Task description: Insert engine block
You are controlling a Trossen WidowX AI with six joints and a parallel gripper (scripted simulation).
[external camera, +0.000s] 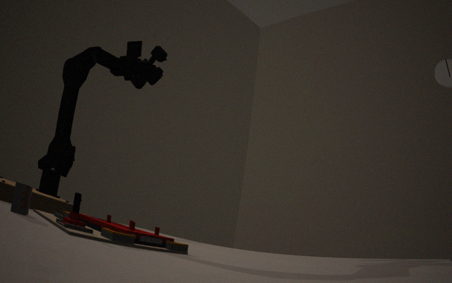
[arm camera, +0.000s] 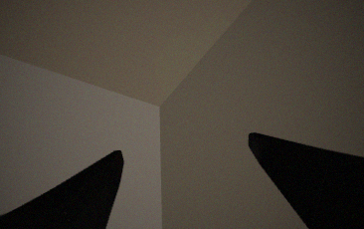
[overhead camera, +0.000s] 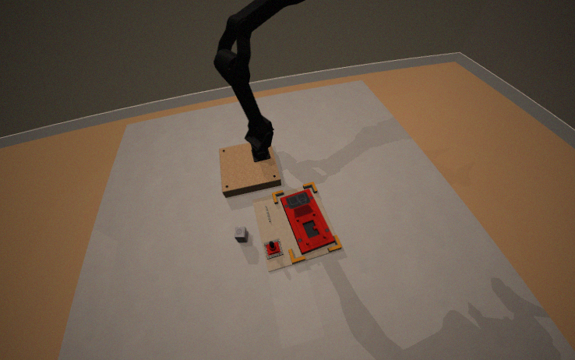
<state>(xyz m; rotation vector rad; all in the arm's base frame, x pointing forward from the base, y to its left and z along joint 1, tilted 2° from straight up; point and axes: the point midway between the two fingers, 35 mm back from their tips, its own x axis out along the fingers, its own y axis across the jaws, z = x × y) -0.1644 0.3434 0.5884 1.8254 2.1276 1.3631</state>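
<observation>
The engine block is 440 mm ahead of my gripper tip, 490 mm to the right of it and 630 mm below it. Round my gripper tip: black peg 510 mm ahead, 410 mm to the right, 620 mm below.
</observation>
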